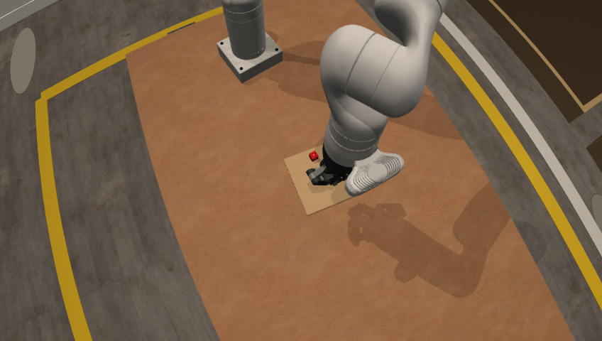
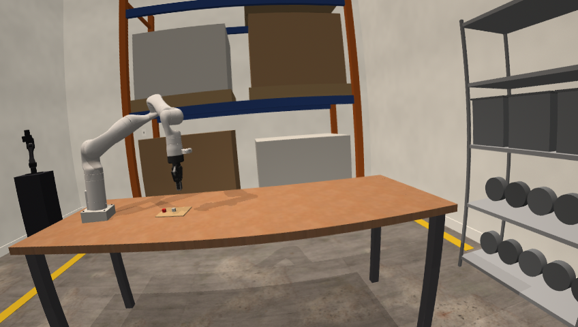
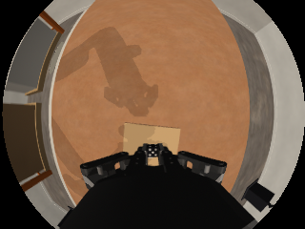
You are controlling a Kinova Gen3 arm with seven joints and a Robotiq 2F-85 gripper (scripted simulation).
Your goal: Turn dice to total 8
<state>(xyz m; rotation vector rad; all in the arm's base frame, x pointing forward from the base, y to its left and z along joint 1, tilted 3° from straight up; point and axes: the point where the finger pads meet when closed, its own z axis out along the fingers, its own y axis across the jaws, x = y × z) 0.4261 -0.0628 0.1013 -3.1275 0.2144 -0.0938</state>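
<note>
My hand is 110 mm above the white die, 40 mm past it and 10 mm to the right of it. Round my hand: black die 10 mm below; then red die 110 mm below, 90 mm behind, 20 mm to the left; then tan mat 120 mm below, 40 mm behind, 10 mm to the left.
</note>
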